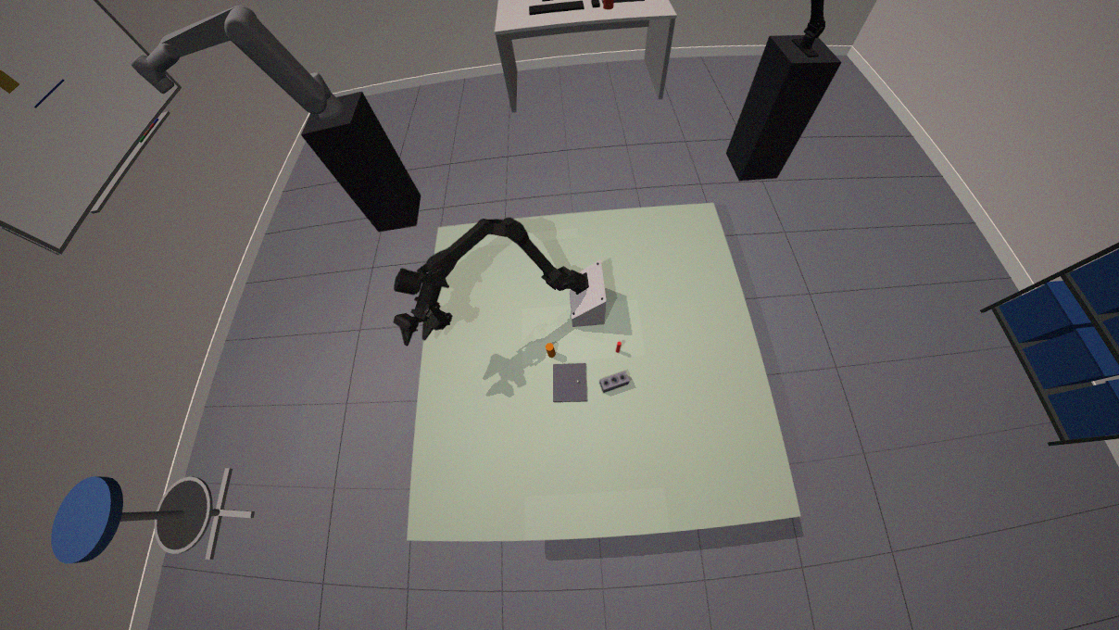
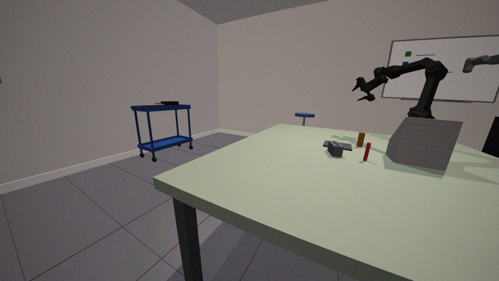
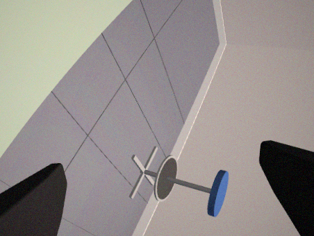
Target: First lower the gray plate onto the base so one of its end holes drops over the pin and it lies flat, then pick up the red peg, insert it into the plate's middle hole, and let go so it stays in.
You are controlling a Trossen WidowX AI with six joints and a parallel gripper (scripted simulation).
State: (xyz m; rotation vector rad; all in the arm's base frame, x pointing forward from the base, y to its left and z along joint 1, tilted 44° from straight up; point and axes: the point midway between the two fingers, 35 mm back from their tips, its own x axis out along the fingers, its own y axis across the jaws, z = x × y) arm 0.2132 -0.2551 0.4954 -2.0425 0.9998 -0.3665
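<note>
Now: the gray plate 62 cm to the left of my gripper tip, 25 cm below it and 12 cm ahead of it. From my gripper tip the other things lie so: gray base: 47 cm to the left, 28 cm below, 10 cm ahead; then orange peg: 40 cm to the left, 25 cm below, 2 cm behind; then red peg: 65 cm to the left, 25 cm below.
</note>
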